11 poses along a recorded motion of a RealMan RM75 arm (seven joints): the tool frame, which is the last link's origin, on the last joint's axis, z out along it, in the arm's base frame.
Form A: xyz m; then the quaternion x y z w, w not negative.
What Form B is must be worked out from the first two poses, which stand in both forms.
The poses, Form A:
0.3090, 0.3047, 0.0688, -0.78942, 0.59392, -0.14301, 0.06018
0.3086, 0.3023, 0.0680, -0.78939, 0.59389, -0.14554, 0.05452
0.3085, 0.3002, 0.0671, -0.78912, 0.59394, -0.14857, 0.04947
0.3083, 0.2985, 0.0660, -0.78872, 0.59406, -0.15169, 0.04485
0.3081, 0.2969, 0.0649, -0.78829, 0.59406, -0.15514, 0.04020
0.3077, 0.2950, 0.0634, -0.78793, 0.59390, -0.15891, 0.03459
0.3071, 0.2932, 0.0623, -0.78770, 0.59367, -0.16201, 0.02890
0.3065, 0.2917, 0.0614, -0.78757, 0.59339, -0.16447, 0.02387
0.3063, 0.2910, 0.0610, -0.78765, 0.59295, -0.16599, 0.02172
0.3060, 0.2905, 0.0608, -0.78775, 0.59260, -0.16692, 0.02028
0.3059, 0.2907, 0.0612, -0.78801, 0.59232, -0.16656, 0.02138
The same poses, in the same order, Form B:
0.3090, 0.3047, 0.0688, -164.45, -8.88, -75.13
0.3086, 0.3023, 0.0680, -164.78, -9.50, -75.18
0.3085, 0.3002, 0.0671, -165.01, -10.12, -75.27
0.3083, 0.2985, 0.0660, -165.20, -10.72, -75.37
0.3081, 0.2969, 0.0649, -165.37, -11.35, -75.47
0.3077, 0.2950, 0.0634, -165.60, -12.08, -75.55
0.3071, 0.2932, 0.0623, -165.88, -12.76, -75.60
0.3065, 0.2917, 0.0614, -166.16, -13.34, -75.62
0.3063, 0.2910, 0.0610, -166.25, -13.63, -75.60
0.3060, 0.2905, 0.0608, -166.31, -13.82, -75.57
0.3059, 0.2907, 0.0612, -166.24, -13.72, -75.52

